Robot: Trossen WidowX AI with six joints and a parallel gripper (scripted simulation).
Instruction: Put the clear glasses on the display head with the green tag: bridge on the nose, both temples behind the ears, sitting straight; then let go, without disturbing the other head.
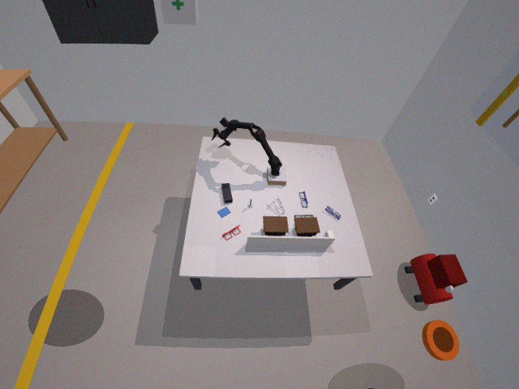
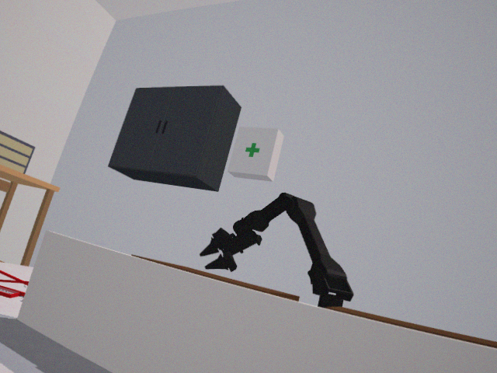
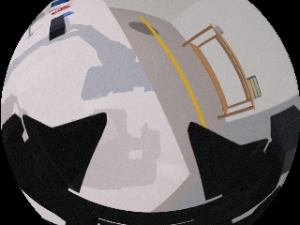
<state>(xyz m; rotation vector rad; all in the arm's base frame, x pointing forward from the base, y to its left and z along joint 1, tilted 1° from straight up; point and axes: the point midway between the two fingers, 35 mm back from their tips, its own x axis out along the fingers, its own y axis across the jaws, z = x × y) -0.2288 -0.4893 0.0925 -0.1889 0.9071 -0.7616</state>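
Right now my gripper tip is 52 cm short of the grey piece, 31 cm to the right of it and 10 cm above it. From my gripper tip the other things lie so: black case 42 cm ahead, 13 cm to the left, 10 cm below; then blue cloth 59 cm ahead, 12 cm to the left, 12 cm below; then display head 70 cm ahead, 48 cm to the left, 7 cm below.
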